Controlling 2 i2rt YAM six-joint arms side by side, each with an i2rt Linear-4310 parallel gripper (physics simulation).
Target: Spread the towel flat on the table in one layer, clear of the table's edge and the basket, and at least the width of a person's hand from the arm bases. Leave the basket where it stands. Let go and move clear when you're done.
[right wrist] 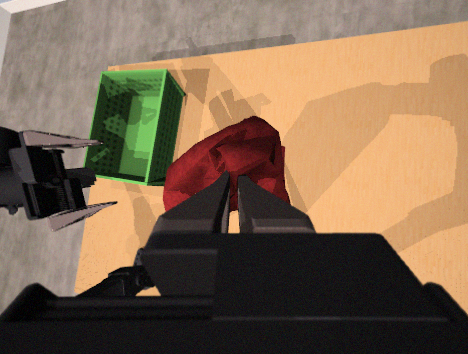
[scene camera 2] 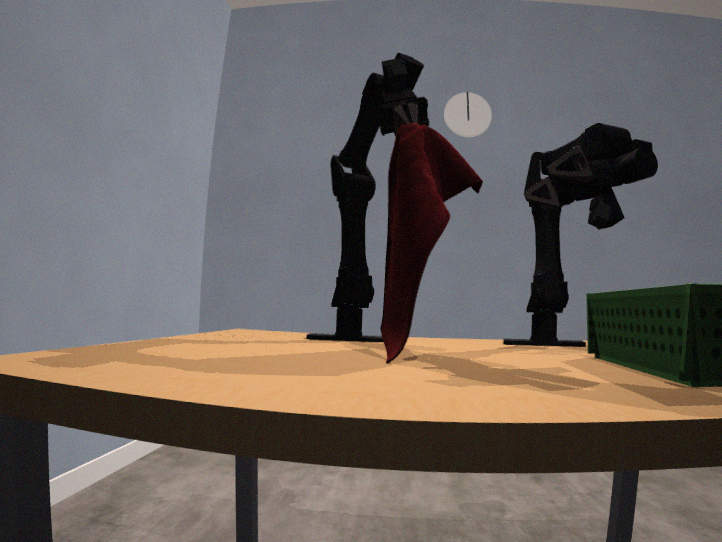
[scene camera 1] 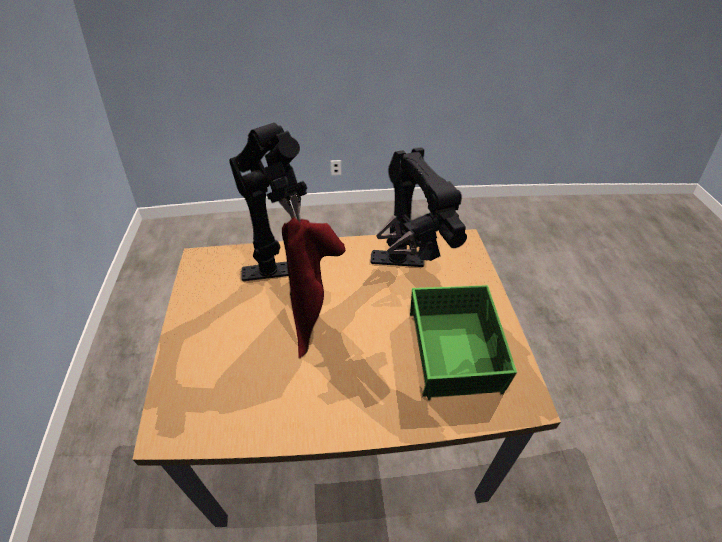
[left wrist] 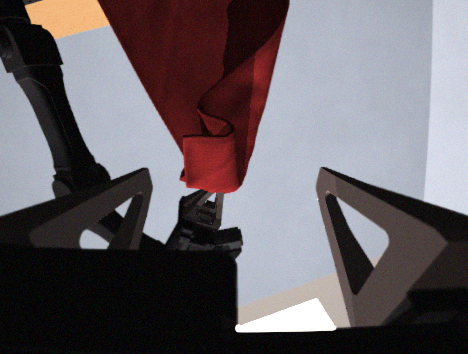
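The dark red towel (scene camera 1: 305, 280) (scene camera 2: 411, 215) (left wrist: 200, 65) (right wrist: 240, 155) hangs bunched from my right gripper (scene camera 1: 296, 218) (scene camera 2: 411, 123) (right wrist: 233, 177), which is shut on its top. The towel's lowest tip hangs close to the table top; whether it touches is hard to tell. A folded flap sticks out at the upper right in both scene views. My left gripper (scene camera 1: 386, 243) (scene camera 2: 545, 179) (left wrist: 234, 177) is open and empty, apart from the towel, above its own arm base and pointing toward the right arm. In the right wrist view it shows at the left edge.
The green basket (scene camera 1: 424, 344) (scene camera 2: 641, 332) (right wrist: 157, 135) stands on the right part of the wooden table (scene camera 1: 244, 431) (scene camera 2: 233, 396) (right wrist: 350, 65) in scene camera 1. Both arm bases are bolted along the table's far edge. Arm shadows cross the table.
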